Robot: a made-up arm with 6 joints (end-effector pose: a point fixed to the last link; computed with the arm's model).
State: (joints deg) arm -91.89 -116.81 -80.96 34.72 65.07 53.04
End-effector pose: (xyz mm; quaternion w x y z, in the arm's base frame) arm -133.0 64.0 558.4 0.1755 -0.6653 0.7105 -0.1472
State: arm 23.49 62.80 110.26 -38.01 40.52 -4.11
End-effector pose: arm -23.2 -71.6 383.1 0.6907 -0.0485 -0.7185 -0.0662
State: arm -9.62 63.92 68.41 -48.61 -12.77 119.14
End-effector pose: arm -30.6 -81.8 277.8 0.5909 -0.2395 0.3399 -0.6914
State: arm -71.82 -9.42 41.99 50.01 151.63 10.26
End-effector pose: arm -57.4 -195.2 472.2 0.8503 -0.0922 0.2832 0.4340
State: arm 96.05 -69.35 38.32 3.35 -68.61 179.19
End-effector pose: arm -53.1 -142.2 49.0 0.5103 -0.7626 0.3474 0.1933
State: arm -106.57 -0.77 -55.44 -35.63 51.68 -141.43
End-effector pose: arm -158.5 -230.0 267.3 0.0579 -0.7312 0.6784 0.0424
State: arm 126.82 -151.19 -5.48 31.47 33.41 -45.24
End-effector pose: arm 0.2 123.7 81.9 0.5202 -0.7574 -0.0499 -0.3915
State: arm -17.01 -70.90 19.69 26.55 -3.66 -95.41
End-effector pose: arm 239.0 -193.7 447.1 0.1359 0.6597 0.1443 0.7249
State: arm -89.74 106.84 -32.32 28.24 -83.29 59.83
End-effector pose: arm 17.3 79.9 131.7 0.6316 -0.3749 -0.2988 -0.6093
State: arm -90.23 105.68 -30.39 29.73 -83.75 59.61
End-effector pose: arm 21.5 70.0 129.9 0.6071 -0.3873 -0.3144 -0.6186
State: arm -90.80 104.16 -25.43 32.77 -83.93 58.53
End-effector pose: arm 28.9 52.2 129.3 0.5574 -0.4093 -0.3421 -0.6363
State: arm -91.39 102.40 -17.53 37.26 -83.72 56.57
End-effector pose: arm 37.0 26.7 131.1 0.4821 -0.4415 -0.3775 -0.6559
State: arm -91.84 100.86 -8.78 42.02 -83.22 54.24
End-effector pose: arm 41.5 0.3 135.3 0.3999 -0.4775 -0.4078 -0.6676
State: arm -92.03 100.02 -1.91 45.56 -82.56 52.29
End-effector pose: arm 41.9 -18.4 139.5 0.3389 -0.5062 -0.4241 -0.6701
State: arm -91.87 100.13 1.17 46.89 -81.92 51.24
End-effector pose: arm 40.9 -24.1 141.3 0.3181 -0.5184 -0.4271 -0.6691
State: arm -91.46 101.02 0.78 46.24 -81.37 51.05
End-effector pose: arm 40.2 -18.4 140.8 0.3329 -0.5143 -0.4213 -0.6687
